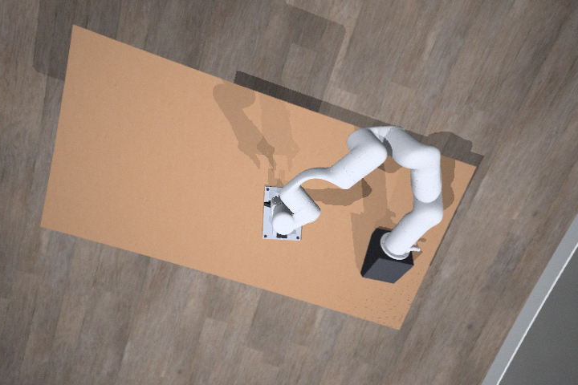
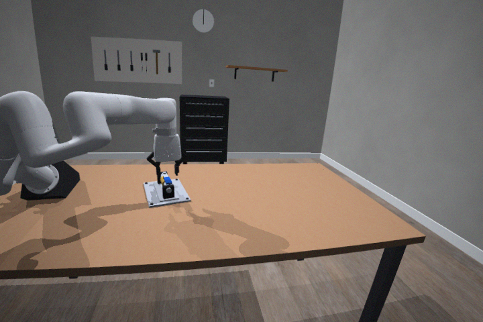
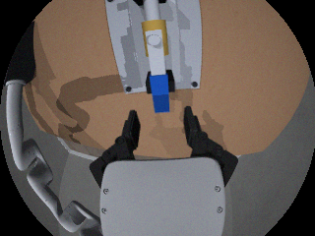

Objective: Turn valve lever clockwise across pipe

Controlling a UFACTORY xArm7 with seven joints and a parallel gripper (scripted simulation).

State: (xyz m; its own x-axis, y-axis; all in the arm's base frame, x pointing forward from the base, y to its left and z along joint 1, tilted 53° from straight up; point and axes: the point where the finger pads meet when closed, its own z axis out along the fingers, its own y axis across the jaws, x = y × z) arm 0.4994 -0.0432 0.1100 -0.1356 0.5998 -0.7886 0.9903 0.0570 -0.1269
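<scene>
Now: the lever 50 mm to the left of my hand, 40 mm below it and 10 mm behind it.
</scene>
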